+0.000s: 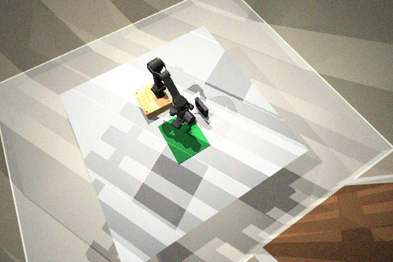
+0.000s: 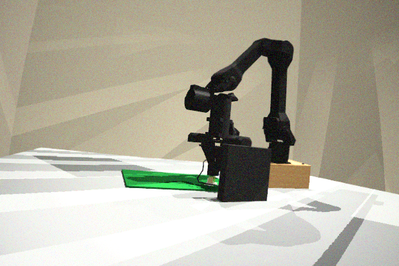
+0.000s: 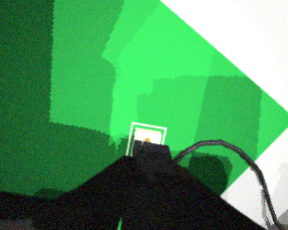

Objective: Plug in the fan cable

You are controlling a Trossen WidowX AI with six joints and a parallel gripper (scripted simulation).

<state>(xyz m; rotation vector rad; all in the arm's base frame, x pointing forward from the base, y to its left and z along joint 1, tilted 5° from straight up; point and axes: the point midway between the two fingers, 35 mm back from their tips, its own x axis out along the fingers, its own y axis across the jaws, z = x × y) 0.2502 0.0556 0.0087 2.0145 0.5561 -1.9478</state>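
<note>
Right now the black fan cable plug is 10 mm ahead of my gripper tip and 10 mm above it. From my gripper tip the other things lie so: square fan: 140 mm to the left, 20 mm above, 10 mm behind; then green board: 90 mm ahead, 60 mm to the right, 50 mm below; then four-pin header: 40 mm below, 10 mm ahead.
</note>
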